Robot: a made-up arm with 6 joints. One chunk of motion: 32 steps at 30 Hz.
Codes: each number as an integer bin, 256 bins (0 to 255) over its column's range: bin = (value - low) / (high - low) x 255, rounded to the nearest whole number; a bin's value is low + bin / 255 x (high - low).
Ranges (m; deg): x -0.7..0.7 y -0.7..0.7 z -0.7..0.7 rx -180..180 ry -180..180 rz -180..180
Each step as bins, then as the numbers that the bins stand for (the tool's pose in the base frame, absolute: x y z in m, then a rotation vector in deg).
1 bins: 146 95 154 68 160 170
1 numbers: 0.1016 -0.1784 0.1455 -84.00 45.88 60.00
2 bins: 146 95 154 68 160 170
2 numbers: 0.1016 -0.1784 0.1455 -84.00 45.88 60.00
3 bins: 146 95 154 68 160 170
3 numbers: 0.1016 -0.1784 0.1455 -84.00 45.88 60.00
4 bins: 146 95 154 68 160 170
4 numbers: 0.1016 -0.1784 0.1455 -84.00 45.88 60.00
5 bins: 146 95 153 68 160 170
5 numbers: 0.1016 -0.1784 0.1400 -84.00 45.88 60.00
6 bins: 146 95 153 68 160 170
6 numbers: 0.1016 -0.1784 0.1400 -84.00 45.88 60.00
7 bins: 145 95 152 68 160 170
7 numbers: 0.0961 -0.1784 0.1345 -84.00 45.88 60.00
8 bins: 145 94 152 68 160 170
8 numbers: 0.0961 -0.1839 0.1345 -84.00 45.88 60.00
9 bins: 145 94 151 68 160 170
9 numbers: 0.0961 -0.1839 0.1290 -84.00 45.88 60.00
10 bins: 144 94 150 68 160 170
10 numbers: 0.0906 -0.1839 0.1235 -84.00 45.88 60.00
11 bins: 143 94 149 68 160 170
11 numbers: 0.0851 -0.1839 0.1180 -84.00 45.88 60.00
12 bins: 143 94 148 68 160 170
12 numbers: 0.0851 -0.1839 0.1125 -84.00 45.88 60.00
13 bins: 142 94 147 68 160 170
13 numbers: 0.0796 -0.1839 0.1071 -84.00 45.88 60.00
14 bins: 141 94 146 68 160 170
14 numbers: 0.0741 -0.1839 0.1016 -84.00 45.88 60.00
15 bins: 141 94 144 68 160 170
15 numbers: 0.0741 -0.1839 0.0906 -84.00 45.88 60.00
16 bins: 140 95 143 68 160 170
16 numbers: 0.0686 -0.1784 0.0851 -84.00 45.88 60.00
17 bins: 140 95 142 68 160 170
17 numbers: 0.0686 -0.1784 0.0796 -84.00 45.88 60.00
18 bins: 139 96 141 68 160 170
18 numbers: 0.0631 -0.1729 0.0741 -84.00 45.88 60.00
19 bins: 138 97 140 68 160 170
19 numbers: 0.0576 -0.1675 0.0686 -84.00 45.88 60.00
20 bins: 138 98 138 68 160 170
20 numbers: 0.0576 -0.1620 0.0576 -84.00 45.88 60.00
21 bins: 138 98 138 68 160 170
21 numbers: 0.0576 -0.1620 0.0576 -84.00 45.88 60.00
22 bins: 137 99 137 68 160 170
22 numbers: 0.0522 -0.1565 0.0522 -84.00 45.88 60.00
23 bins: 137 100 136 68 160 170
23 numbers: 0.0522 -0.1510 0.0467 -84.00 45.88 60.00
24 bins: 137 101 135 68 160 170
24 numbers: 0.0522 -0.1455 0.0412 -84.00 45.88 60.00
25 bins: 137 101 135 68 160 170
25 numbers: 0.0522 -0.1455 0.0412 -84.00 45.88 60.00
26 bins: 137 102 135 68 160 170
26 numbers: 0.0522 -0.1400 0.0412 -84.00 45.88 60.00
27 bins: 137 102 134 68 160 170
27 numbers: 0.0522 -0.1400 0.0357 -84.00 45.88 60.00
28 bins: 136 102 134 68 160 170
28 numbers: 0.0467 -0.1400 0.0357 -84.00 45.88 60.00
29 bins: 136 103 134 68 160 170
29 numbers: 0.0467 -0.1345 0.0357 -84.00 45.88 60.00
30 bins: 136 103 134 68 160 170
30 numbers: 0.0467 -0.1345 0.0357 -84.00 45.88 60.00
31 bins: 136 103 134 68 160 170
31 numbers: 0.0467 -0.1345 0.0357 -84.00 45.88 60.00
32 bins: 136 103 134 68 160 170
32 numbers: 0.0467 -0.1345 0.0357 -84.00 45.88 60.00
